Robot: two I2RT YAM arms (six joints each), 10 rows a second.
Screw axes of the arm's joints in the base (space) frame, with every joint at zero. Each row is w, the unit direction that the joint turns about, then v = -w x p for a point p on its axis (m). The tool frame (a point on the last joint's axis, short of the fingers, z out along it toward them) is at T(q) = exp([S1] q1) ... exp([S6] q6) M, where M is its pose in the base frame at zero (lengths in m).
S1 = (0, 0, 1, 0.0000, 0.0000, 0.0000)
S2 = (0, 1, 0, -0.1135, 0.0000, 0.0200)
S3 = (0, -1, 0, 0.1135, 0.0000, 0.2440)
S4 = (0, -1, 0, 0.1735, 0.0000, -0.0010)
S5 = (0, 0, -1, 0.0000, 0.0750, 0.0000)
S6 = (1, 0, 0, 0.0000, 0.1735, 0.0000)
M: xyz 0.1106 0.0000 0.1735 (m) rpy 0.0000 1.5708 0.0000 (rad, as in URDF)
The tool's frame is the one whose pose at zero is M.
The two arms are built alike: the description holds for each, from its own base.
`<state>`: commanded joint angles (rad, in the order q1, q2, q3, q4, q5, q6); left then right.
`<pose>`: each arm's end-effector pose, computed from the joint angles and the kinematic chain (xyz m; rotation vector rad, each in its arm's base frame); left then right.
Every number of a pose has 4 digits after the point. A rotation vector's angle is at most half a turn.
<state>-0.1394 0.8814 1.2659 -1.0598 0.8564 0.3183 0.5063 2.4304 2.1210 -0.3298 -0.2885 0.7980</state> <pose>0.1276 -0.0451 0.4039 0.9028 1.8947 -0.8440 0.4835 0.2797 0.2039 0.1737 2.3764 0.9993</pose>
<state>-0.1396 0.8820 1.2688 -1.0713 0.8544 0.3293 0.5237 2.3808 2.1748 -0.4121 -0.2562 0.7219</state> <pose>0.1269 -0.0449 0.4037 0.9102 1.8976 -0.8398 0.4732 0.2837 0.2413 0.0766 2.3398 0.9475</pose>
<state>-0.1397 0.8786 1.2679 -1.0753 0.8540 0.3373 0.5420 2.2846 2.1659 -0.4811 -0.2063 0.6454</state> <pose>0.1257 -0.0448 0.4035 0.9169 1.8944 -0.8354 0.4529 0.2812 0.2822 -0.0066 2.3001 0.8750</pose>
